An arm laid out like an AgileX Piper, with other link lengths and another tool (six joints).
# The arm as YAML. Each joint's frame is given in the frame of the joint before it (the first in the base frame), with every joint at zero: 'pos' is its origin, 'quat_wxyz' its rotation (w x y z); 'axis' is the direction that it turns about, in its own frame. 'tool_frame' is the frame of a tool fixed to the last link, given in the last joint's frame.
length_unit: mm
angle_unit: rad
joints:
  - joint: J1
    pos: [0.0, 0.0, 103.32]
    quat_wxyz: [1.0, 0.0, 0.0, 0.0]
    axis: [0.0, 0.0, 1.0]
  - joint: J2
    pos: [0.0, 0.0, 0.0]
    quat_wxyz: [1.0, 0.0, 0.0, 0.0]
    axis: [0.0, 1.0, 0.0]
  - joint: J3
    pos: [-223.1, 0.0, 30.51]
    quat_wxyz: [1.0, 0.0, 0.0, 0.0]
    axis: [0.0, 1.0, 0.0]
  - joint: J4
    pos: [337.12, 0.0, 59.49]
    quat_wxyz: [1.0, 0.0, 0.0, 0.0]
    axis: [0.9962, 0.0, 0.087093]
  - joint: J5
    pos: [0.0, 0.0, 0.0]
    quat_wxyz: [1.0, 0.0, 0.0, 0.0]
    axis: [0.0, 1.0, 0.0]
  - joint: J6
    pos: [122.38, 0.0, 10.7]
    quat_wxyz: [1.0, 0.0, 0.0, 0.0]
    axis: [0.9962, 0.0, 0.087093]
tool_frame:
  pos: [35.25, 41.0, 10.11]
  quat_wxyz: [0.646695, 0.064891, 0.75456, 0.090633]
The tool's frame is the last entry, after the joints.
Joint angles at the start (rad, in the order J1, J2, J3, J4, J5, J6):
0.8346 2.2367 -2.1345 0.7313 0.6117 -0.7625
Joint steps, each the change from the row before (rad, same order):
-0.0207 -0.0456 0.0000 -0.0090 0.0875 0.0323
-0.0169 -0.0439 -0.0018 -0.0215 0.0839 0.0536
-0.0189 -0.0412 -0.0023 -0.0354 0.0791 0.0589
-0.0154 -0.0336 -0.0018 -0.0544 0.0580 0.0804
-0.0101 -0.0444 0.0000 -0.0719 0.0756 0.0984
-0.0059 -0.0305 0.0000 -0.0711 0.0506 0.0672
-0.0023 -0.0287 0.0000 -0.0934 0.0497 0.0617
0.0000 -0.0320 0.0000 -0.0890 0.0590 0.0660
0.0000 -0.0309 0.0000 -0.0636 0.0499 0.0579
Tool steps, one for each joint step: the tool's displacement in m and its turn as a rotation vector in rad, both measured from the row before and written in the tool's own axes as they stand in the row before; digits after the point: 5 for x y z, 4 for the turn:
-0.00599 0.00325 -0.02452 -0.0282 0.0313 0.0095
-0.00407 0.00466 -0.02360 -0.0211 0.0351 0.0211
-0.00133 0.00152 -0.02250 -0.0027 0.0381 0.0242
-0.00019 -0.00234 -0.01766 0.0190 0.0325 0.0438
0.00253 0.00048 -0.02049 0.0293 0.0451 0.0516
0.00344 -0.00338 -0.01308 0.0454 0.0310 0.0329
0.00492 -0.00668 -0.01088 0.0705 0.0315 0.0257
0.00603 -0.00609 -0.01249 0.0677 0.0327 0.0354
0.00489 -0.00454 -0.01316 0.0481 0.0195 0.0391

